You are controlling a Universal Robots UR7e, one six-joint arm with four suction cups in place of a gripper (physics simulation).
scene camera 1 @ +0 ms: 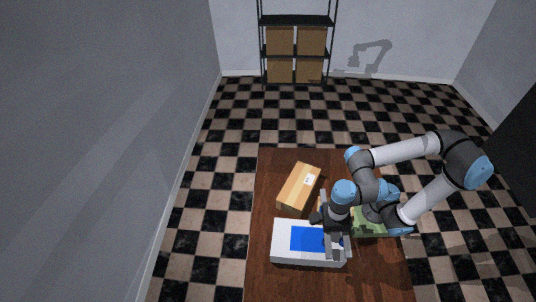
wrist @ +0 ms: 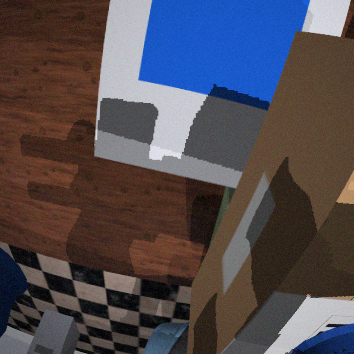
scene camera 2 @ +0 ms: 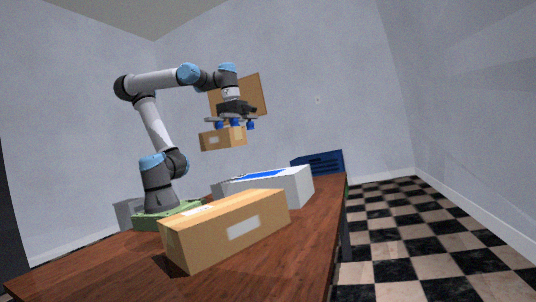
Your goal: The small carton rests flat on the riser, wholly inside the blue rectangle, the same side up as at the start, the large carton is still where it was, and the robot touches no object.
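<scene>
My suction gripper is shut on the small carton, which hangs in the air under part of the cup set, roughly level. One blue cup at the side sticks out past the carton. The carton is mostly hidden by the gripper in scene camera 1. The white riser stands on the table, below the held carton and apart from it. The blue rectangle lies on its top. The large carton lies on the table beside the riser, apart from the gripper.
The arm stands on a green base plate on the brown table. A blue crate stands beyond the riser. A grey box is behind the base. A shelf rack with cartons stands at the far wall.
</scene>
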